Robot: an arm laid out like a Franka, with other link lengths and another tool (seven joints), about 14 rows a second.
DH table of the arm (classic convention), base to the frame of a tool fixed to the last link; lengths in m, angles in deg. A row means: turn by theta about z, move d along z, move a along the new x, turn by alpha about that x. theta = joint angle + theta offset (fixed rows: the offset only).
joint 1: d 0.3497, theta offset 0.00, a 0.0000, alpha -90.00
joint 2: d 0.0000, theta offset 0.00, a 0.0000, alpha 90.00
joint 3: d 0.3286, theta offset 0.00, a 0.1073, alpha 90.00
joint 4: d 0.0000, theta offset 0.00, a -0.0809, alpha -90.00
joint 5: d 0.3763, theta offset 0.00, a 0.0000, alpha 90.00
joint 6: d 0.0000, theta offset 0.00, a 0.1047, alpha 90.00
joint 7: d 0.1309, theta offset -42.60, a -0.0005, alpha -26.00
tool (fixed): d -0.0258, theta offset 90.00, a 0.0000, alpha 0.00
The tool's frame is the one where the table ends.
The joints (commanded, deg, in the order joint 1, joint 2, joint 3, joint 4, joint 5, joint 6, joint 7), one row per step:
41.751, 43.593, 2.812, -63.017, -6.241, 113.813, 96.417
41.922, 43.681, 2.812, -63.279, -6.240, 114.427, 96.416
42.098, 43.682, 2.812, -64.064, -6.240, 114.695, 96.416
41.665, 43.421, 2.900, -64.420, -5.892, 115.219, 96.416
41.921, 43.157, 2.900, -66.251, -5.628, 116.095, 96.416
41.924, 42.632, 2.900, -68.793, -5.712, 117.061, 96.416
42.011, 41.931, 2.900, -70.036, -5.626, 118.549, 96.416
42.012, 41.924, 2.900, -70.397, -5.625, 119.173, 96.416
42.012, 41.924, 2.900, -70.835, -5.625, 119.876, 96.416
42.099, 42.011, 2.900, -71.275, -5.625, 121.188, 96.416
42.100, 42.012, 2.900, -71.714, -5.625, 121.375, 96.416
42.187, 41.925, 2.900, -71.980, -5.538, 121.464, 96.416
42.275, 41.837, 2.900, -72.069, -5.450, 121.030, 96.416
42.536, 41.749, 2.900, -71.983, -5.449, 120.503, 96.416
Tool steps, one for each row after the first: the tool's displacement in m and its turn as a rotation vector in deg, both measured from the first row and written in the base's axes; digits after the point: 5 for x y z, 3 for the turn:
-0.00148, 0.00223, -0.00223, 0.199, -0.173, 0.224
-0.00437, 0.00332, -0.00863, -0.155, 0.207, 0.445
-0.00115, -0.00018, -0.00689, 0.429, 0.175, 0.018
-0.00655, 0.00098, -0.01744, 0.141, 0.864, 0.303
-0.01097, -0.00200, -0.03036, -0.636, 1.576, 0.473
-0.01314, -0.00140, -0.02823, 0.092, 0.971, 0.663
-0.01330, -0.00123, -0.02994, 0.294, 0.794, 0.713
-0.01356, -0.00111, -0.03225, 0.496, 0.622, 0.770
-0.01407, 0.00061, -0.03445, 1.075, 0.095, 0.951
-0.01490, 0.00005, -0.03791, 0.905, 0.283, 0.976
-0.01632, 0.00057, -0.03882, 0.899, 0.405, 1.041
-0.01788, 0.00078, -0.03932, 0.641, 0.761, 1.069
-0.02080, 0.00286, -0.03849, 0.379, 1.000, 1.296

